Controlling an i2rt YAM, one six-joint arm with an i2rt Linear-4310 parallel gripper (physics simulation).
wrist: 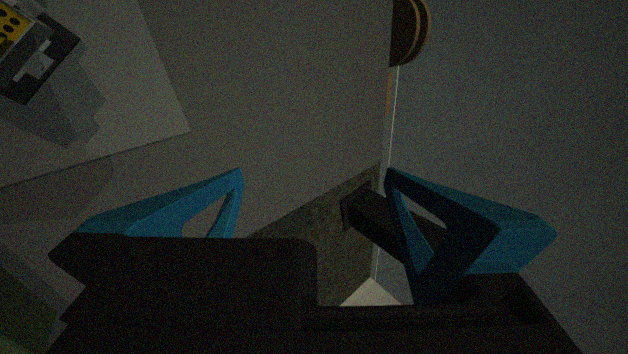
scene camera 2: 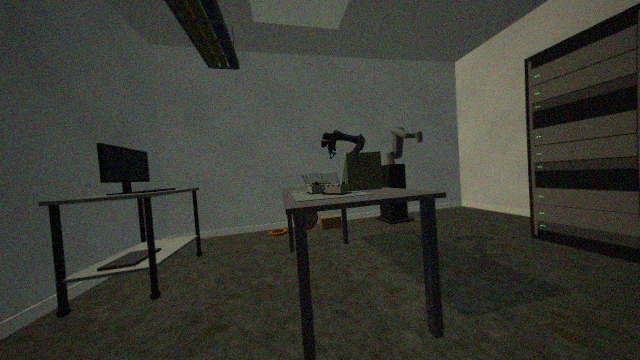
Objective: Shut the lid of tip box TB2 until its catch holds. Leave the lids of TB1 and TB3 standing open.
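Pixels of known places: gripper, between the fingertips: (wrist: pixel 313 175) (scene camera 2: pixel 330 156); arm's base, origin of its link: (scene camera 2: pixel 357 167).
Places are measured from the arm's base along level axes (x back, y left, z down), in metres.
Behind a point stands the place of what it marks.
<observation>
Small pale tip boxes (scene camera 2: pixel 315 188) {z 0.132, x -0.363, y 0.036 m} (scene camera 2: pixel 336 188) {z 0.130, x -0.281, y 0.223 m} stand on the mat (scene camera 2: pixel 360 193) {z 0.169, x -0.155, y 0.294 m} (wrist: pixel 150 110) {z 0.169, x -0.087, y -0.356 m} on the table, with clear lids (scene camera 2: pixel 327 177) {z 0.058, x -0.331, y 0.212 m} standing open behind them. Their labels cannot be read, so I cannot tell which is TB2. In the wrist view, one end of a tip box (wrist: pixel 17 47) {z 0.115, x -0.184, y -0.287 m} with a yellow, holed rack and a dark end with a grey catch part shows at the upper left corner; the rest is cut off. My gripper (scene camera 2: pixel 332 156) {z -0.139, x -0.055, y -0.436 m} (wrist: pixel 313 175) {z -0.139, x -0.055, y -0.436 m} is open and empty, its blue fingers wide apart. It hangs above the table, away from the boxes.
The table (scene camera 2: pixel 370 200) {z 0.174, x -0.251, y 0.554 m} (wrist: pixel 260 75) {z 0.172, x -0.088, y -0.551 m} ends right of the mat in the wrist view. A green block (scene camera 2: pixel 363 170) {z 0.029, x -0.007, y 0.092 m} (wrist: pixel 17 305) {z 0.138, x 0.088, y -0.066 m} stands below my arm. Another robot arm (scene camera 2: pixel 398 146) stands behind it on a black pedestal (scene camera 2: pixel 394 195). An orange ring (scene camera 2: pixel 277 232) and an orange box (scene camera 2: pixel 330 221) lie on the floor.
</observation>
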